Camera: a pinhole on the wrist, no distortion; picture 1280 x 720 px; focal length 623.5 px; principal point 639.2 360.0 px. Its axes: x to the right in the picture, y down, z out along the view. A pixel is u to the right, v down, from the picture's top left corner.
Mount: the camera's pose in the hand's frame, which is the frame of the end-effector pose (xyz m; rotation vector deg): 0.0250 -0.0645 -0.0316 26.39 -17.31 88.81
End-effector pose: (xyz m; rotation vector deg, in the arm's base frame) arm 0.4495 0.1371 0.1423 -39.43 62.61 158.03
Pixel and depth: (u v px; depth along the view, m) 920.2 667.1 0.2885
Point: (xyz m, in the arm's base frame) 0.4379 0.4077 0.3145
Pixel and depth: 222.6 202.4 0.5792
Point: 0.3093 0.8056 -0.1957
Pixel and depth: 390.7 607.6 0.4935
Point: 0.5542 0.7178 0.1095
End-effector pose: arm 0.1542 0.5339 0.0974 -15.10 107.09 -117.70
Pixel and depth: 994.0 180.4 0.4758
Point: 0.1367 -0.0053 0.1740
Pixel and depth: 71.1 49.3 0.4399
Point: -0.1333 0.3329 0.6954
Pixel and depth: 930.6 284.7 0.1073
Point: 0.1309 0.4417 0.1710
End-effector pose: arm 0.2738 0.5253 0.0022 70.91 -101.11 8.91
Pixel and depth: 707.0 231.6 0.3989
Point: 0.2275 0.1383 -0.1507
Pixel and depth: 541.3 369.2 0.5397
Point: 0.3300 0.0608 -0.3175
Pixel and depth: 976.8 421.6 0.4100
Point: 0.0520 0.2300 -0.2395
